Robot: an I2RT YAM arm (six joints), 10 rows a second.
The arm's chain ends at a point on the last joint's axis. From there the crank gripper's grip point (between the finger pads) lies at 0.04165 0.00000 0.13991 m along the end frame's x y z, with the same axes.
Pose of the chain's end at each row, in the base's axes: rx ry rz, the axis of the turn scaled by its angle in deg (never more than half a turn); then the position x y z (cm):
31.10, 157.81, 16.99, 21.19, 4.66, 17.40
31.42, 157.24, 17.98, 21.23, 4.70, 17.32
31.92, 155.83, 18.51, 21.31, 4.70, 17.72
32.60, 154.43, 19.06, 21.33, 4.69, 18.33
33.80, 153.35, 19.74, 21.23, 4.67, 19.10
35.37, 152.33, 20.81, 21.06, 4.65, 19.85
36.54, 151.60, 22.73, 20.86, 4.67, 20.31
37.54, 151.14, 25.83, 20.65, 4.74, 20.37
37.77, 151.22, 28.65, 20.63, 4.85, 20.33
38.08, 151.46, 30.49, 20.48, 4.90, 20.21
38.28, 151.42, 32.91, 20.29, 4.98, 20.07
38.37, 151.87, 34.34, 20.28, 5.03, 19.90
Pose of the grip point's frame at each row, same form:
31.10, 157.81, 16.99, 22.36, 8.27, 3.31
31.42, 157.24, 17.98, 22.54, 8.48, 3.28
31.92, 155.83, 18.51, 22.96, 8.54, 3.73
32.60, 154.43, 19.06, 23.32, 8.59, 4.41
33.80, 153.35, 19.74, 23.47, 8.68, 5.24
35.37, 152.33, 20.81, 23.52, 8.84, 6.08
36.54, 151.60, 22.73, 23.47, 9.19, 6.68
37.54, 151.14, 25.83, 23.34, 9.79, 6.94
37.77, 151.22, 28.65, 23.27, 10.39, 7.09
38.08, 151.46, 30.49, 23.04, 10.76, 7.09
38.28, 151.42, 32.91, 22.81, 11.25, 7.13
38.37, 151.87, 34.34, 22.67, 11.55, 7.06

